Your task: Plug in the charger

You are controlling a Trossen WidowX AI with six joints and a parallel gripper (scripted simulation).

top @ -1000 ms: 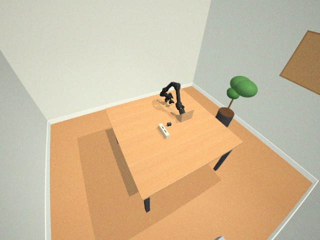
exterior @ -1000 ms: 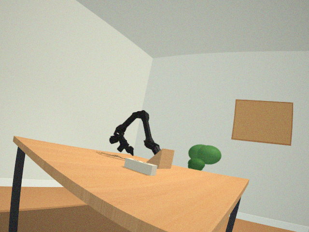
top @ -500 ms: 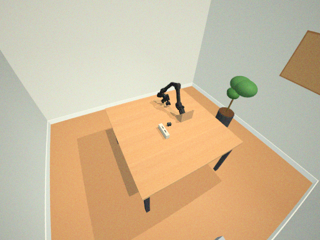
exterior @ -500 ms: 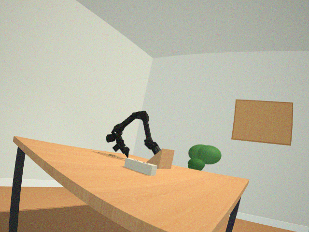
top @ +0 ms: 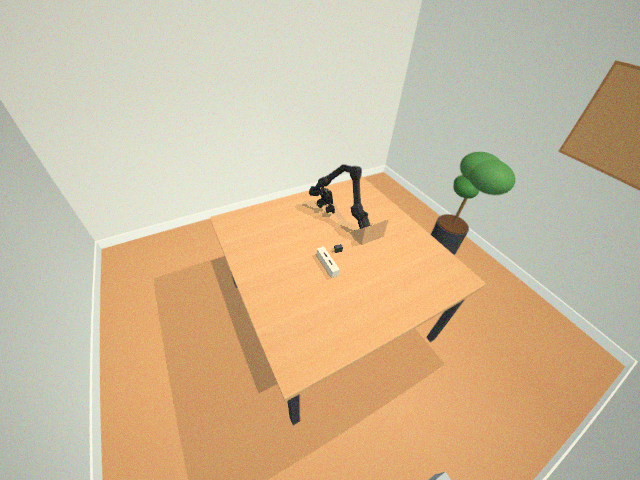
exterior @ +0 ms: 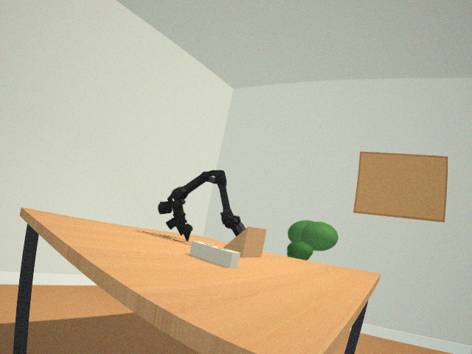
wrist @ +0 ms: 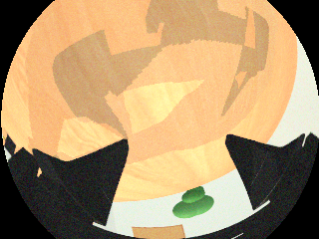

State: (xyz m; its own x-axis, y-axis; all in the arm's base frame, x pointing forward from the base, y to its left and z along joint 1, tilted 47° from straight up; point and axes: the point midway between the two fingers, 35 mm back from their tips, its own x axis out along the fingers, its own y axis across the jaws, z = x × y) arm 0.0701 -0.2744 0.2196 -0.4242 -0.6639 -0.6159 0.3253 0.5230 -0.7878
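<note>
The two-prong charger is 380 mm to the left of my gripper tip, 170 mm ahead of it and 10 mm above it.
</note>
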